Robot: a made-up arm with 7 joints.
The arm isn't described. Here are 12 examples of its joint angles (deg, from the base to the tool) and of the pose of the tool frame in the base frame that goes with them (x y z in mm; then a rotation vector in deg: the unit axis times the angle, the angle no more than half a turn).
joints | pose
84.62 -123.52 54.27 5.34 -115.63 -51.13 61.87 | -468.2 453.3 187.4 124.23 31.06 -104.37
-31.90 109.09 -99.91 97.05 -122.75 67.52 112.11 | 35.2 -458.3 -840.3 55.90 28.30 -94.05
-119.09 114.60 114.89 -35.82 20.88 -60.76 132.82 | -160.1 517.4 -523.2 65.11 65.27 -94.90
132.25 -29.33 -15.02 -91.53 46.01 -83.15 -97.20 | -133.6 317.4 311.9 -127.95 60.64 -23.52
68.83 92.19 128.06 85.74 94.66 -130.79 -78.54 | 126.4 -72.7 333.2 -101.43 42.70 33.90
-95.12 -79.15 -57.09 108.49 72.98 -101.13 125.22 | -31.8 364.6 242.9 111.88 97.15 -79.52
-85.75 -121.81 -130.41 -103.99 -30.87 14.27 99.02 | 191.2 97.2 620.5 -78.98 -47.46 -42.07
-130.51 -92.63 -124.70 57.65 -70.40 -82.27 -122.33 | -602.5 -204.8 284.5 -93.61 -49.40 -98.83
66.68 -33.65 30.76 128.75 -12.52 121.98 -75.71 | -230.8 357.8 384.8 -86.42 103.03 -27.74
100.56 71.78 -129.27 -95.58 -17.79 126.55 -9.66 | 166.7 -121.3 445.2 15.17 76.28 70.18
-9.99 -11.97 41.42 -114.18 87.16 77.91 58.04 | 740.2 -126.7 73.4 -157.14 14.14 23.46
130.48 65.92 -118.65 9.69 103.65 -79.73 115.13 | 339.1 -394.8 284.4 7.72 -112.55 -38.26
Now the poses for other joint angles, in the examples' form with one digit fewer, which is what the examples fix.
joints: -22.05 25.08 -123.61 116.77 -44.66 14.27 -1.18
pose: 450 193 -22 61.3 79.5 133.8
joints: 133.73 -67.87 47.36 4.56 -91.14 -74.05 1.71
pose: -298 146 -268 103.2 5.7 20.3
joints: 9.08 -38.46 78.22 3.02 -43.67 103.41 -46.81
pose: 1 198 705 52.9 71.6 -32.5
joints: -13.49 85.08 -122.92 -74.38 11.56 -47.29 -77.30
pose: -203 -1 -215 -34.1 -27.4 -54.5
